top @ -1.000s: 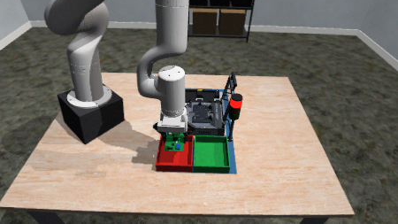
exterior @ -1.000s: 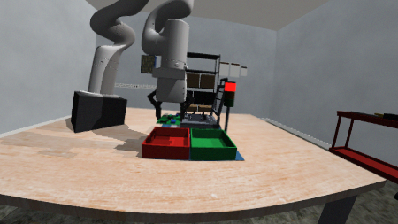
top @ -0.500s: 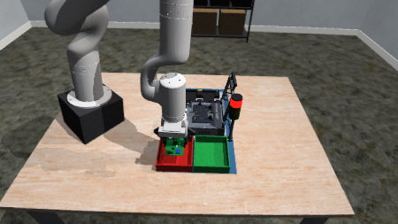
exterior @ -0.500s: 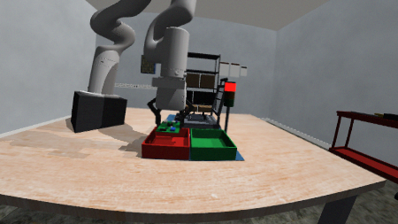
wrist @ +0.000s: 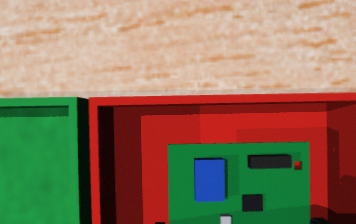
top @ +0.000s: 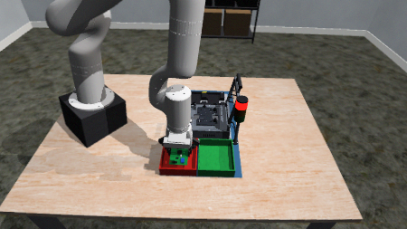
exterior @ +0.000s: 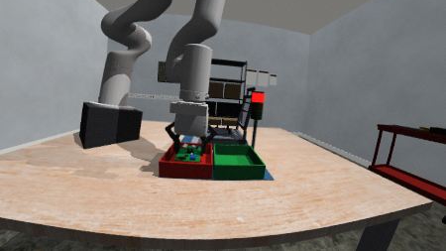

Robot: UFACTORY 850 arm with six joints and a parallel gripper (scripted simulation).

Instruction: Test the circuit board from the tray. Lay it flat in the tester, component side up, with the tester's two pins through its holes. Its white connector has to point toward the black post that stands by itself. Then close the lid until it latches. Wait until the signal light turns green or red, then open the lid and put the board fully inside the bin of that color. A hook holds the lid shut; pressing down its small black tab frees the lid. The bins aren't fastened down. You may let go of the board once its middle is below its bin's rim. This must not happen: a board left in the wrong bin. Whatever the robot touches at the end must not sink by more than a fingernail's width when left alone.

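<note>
The red bin lies 4 cm below my hand. Also, from my hand: dark nest: 9 cm ahead, 22 cm to the left, 2 cm above; green bin: 15 cm ahead, 1 cm to the left, 4 cm below; green circuit board: 1 cm below.
</note>
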